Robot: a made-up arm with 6 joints.
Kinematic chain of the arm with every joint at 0, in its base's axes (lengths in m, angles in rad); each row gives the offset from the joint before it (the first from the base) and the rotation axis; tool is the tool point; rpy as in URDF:
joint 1: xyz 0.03 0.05 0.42 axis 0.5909 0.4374 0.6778
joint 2: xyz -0.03 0 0.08 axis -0.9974 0.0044 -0.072
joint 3: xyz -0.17 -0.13 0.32 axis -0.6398 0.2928 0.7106
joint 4: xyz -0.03 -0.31 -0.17 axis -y
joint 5: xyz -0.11 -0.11 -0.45 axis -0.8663 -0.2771 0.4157
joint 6: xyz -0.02 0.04 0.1 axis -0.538 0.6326 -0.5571
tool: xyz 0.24 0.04 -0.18 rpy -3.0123 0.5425 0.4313
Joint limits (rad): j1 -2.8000..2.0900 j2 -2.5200..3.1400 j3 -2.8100..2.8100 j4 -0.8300..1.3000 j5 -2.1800..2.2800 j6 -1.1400..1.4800
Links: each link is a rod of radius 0.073 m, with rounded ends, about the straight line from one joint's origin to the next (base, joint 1, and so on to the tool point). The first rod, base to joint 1, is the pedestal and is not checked.
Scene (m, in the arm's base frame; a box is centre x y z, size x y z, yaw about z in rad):
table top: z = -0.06
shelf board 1: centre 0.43 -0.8 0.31 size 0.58 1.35 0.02 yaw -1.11
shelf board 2: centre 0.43 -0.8 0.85 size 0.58 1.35 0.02 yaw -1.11
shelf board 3: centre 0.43 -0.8 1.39 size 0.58 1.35 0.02 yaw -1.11
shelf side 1: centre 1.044 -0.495 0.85 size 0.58 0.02 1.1 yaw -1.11
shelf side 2: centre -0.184 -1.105 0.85 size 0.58 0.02 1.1 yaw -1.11
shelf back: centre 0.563 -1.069 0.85 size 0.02 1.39 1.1 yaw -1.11
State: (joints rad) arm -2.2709 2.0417 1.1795 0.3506 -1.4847 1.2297
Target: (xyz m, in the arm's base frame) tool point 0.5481 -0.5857 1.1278
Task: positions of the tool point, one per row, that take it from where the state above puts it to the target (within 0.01 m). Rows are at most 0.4 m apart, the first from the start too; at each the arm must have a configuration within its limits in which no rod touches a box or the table.
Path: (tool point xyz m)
1: 0.8547 0.4740 0.6268
2: 0.8805 0.1285 0.7990
3: 0.7105 -0.1543 0.9827
4: 0.4029 -0.2932 1.1278
5: 0.4480 -0.4021 1.1523
6: 0.4985 -0.5020 1.1505
7: 0.5481 -0.5857 1.1278

